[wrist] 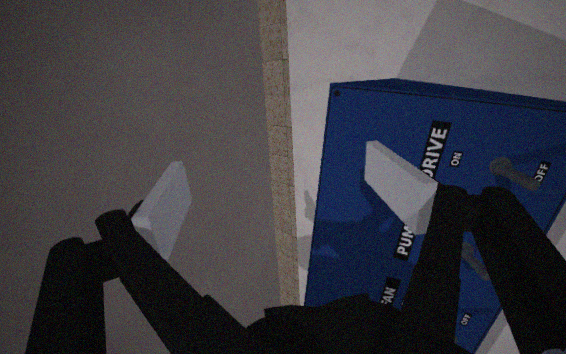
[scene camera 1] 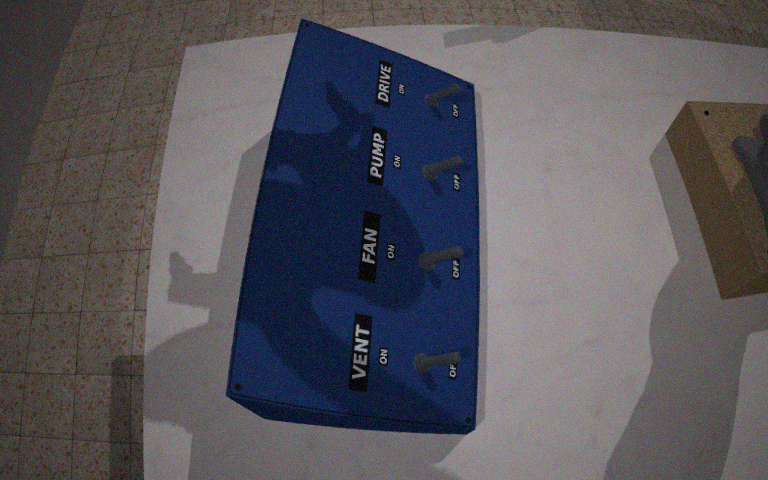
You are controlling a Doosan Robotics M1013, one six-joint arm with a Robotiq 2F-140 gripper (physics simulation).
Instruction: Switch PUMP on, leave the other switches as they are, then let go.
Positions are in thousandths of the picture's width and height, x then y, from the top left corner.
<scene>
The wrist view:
my gripper: 492, 482
blue switch panel: 812, 386
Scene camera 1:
blue switch panel: 441, 636
</scene>
